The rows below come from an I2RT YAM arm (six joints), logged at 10 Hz.
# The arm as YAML. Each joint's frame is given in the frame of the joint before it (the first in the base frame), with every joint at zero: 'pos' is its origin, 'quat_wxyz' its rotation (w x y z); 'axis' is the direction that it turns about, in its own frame. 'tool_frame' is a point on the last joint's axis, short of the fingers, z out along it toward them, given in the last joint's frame.
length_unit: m
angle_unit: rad
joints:
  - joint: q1
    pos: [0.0, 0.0, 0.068]
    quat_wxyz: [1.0, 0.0, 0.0, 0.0]
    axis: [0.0, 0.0, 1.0]
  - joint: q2
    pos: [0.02, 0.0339, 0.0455]
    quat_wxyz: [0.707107, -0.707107, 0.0, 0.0]
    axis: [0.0, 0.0, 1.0]
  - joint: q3
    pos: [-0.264, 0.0, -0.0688]
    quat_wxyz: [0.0, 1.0, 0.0, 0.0]
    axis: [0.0, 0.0, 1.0]
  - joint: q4
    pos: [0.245, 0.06, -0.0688]
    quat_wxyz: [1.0, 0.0, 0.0, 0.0]
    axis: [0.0, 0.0, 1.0]
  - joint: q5
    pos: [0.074, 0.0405, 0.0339]
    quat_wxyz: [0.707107, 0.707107, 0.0, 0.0]
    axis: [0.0, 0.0, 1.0]
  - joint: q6
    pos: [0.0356, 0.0, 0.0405]
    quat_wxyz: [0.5, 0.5, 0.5, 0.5]
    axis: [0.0, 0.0, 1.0]
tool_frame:
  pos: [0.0, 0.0, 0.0]
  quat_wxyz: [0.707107, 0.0, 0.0, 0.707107]
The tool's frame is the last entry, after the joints.
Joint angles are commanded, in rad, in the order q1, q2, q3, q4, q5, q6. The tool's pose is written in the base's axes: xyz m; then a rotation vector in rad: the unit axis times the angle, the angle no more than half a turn. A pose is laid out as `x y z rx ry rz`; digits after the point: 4 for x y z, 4 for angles.
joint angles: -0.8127, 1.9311, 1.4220, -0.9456, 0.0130, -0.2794
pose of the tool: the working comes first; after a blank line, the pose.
Where each joint sits with the arm in this pose, in the base's axes (m; each line is computed from the numbers above, not from the rounded line before):
q1: 0.0000 0.0000 0.0680
q2: 0.0384 0.0088 0.1135
q3: 0.0524 -0.1061 0.3605
q4: 0.2696 -0.2354 0.2935
q5: 0.2785 -0.2941 0.2247
q6: 0.2533 -0.2682 0.1847
the tool: 0.2533 -0.2682 0.1847

0.2533 -0.2682 0.1847 0.8041 2.9392 -0.1089
